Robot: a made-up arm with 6 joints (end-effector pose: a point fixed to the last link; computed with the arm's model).
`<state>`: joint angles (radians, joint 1 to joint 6).
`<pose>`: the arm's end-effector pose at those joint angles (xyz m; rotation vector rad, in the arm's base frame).
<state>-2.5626 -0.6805 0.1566 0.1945 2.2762 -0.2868</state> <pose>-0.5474 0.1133 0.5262 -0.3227 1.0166 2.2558</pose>
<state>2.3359 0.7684 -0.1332 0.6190 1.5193 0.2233</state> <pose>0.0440 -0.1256 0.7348 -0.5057 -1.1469 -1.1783</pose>
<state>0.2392 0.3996 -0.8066 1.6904 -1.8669 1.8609</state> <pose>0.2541 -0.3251 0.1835 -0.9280 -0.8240 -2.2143</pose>
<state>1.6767 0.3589 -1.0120 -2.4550 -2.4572 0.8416</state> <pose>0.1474 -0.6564 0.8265 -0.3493 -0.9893 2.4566</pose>
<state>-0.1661 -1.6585 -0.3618 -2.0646 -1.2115 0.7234</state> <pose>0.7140 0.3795 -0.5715 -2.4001 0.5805 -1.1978</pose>
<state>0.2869 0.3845 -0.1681 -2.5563 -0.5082 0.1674</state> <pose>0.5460 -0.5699 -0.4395 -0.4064 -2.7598 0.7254</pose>
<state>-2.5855 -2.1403 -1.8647 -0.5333 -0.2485 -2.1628</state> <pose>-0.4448 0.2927 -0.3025 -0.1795 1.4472 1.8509</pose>
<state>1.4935 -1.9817 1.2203 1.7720 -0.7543 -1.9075</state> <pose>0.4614 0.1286 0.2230 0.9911 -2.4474 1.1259</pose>
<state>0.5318 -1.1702 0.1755 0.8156 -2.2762 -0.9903</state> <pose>0.6310 -0.0324 -0.1969 1.3923 1.9375 0.9012</pose>
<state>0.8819 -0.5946 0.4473 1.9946 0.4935 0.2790</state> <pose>0.8474 0.2705 0.3448 -0.8280 0.8196 0.9480</pose>
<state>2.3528 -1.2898 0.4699 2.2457 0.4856 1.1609</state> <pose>0.1030 0.5471 0.8240 -1.6920 -0.4927 0.5035</pose>
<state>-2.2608 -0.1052 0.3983 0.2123 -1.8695 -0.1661</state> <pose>-0.8180 -0.1202 0.4145 1.2494 1.3597 -2.4661</pose>
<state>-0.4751 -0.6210 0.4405 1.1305 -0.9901 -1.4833</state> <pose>0.1104 -0.0595 -0.5179 -0.8360 -2.5616 -0.6427</pose>
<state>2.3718 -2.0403 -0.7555 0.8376 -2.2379 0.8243</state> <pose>-0.3110 0.1016 0.8981 -0.0971 -1.7072 1.1177</pose>
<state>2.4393 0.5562 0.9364 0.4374 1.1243 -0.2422</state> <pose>-0.1637 -0.0346 0.6969 0.1705 -1.9217 -0.1785</pose>
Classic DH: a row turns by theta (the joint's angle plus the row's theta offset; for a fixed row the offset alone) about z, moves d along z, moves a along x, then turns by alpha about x. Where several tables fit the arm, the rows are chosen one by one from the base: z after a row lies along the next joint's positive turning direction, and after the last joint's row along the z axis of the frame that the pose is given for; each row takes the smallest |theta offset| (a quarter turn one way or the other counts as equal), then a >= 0, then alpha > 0; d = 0 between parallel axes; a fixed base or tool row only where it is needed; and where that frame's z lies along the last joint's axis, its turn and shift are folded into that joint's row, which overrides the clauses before.
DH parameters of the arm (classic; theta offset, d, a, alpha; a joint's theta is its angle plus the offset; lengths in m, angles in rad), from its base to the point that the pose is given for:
base (fixed): 0 0.165 0 1.5708
joint 1: 0 0.0335 0.2477 1.5708
joint 2: 1.5708 0.1939 0.0528 1.5708
joint 3: 1.5708 0.2375 0.3992 -1.5708
joint 4: 0 -0.1122 0.0117 -1.5708
joint 5: 0 0.2295 -0.1278 -1.5708
joint 6: 1.5708 0.1009 0.0824 -1.5708
tool (fixed): 0 0.0828 0 0

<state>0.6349 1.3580 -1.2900 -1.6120 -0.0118 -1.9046</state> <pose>-0.1972 -0.4040 -0.1653 -0.4350 0.6027 -1.4676</pose>
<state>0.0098 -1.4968 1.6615 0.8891 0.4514 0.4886</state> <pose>0.2264 0.2759 -0.1165 1.0363 1.0539 1.7727</pose>
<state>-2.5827 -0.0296 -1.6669 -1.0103 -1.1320 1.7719</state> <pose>-0.1913 -0.7365 -0.1899 1.1424 0.5380 -0.1926</pose>
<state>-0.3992 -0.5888 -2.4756 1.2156 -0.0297 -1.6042</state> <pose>0.4624 0.0522 0.1160 -1.0841 0.8866 -2.1752</pose>
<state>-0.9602 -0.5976 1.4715 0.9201 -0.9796 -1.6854</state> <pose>-0.2450 0.2165 -0.2234 -1.3264 -0.9646 -0.9854</pose>
